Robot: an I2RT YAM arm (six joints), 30 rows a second.
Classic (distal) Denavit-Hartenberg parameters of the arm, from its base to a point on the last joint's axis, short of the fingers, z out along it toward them. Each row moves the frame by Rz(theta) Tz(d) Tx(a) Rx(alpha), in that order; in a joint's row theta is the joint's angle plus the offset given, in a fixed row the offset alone. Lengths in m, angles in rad.
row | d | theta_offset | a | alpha
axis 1 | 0.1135 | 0 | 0.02 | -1.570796
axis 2 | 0 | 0 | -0.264 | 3.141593
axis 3 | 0 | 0.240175 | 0.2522 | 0
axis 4 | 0 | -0.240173 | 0.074 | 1.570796
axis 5 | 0 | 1.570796 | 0 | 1.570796
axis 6 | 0.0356 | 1.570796 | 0 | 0
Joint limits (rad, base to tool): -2.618..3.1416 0..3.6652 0..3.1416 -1.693..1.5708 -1.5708..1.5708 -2.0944..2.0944
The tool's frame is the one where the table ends.
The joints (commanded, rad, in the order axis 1, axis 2, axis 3, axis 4, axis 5, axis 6), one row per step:
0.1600, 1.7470, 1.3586, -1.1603, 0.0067, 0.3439
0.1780, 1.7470, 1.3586, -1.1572, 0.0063, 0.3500
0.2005, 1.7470, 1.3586, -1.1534, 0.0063, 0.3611
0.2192, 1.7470, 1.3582, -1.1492, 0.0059, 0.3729
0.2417, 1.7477, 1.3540, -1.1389, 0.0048, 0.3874
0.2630, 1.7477, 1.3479, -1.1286, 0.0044, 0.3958
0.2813, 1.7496, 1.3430, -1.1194, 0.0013, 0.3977
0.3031, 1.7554, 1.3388, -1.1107, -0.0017, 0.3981
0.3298, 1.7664, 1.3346, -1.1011, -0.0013, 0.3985
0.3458, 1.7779, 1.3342, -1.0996, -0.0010, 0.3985
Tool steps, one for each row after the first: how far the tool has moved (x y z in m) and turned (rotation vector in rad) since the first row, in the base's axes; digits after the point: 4 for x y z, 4 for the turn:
-0.0006, 0.0057, 0.0000, 0.0011, -0.0030, 0.0119
-0.0016, 0.0128, 0.0000, 0.0021, -0.0067, 0.0233
-0.0024, 0.0188, -0.0001, 0.0036, -0.0104, 0.0302
-0.0035, 0.0259, -0.0013, 0.0064, -0.0154, 0.0383
-0.0050, 0.0326, -0.0028, 0.0082, -0.0193, 0.0512
-0.0061, 0.0385, -0.0046, 0.0120, -0.0208, 0.0677
-0.0073, 0.0456, -0.0073, 0.0148, -0.0186, 0.0892
-0.0085, 0.0542, -0.0117, 0.0132, -0.0131, 0.1155
-0.0090, 0.0595, -0.0153, 0.0102, -0.0031, 0.1314

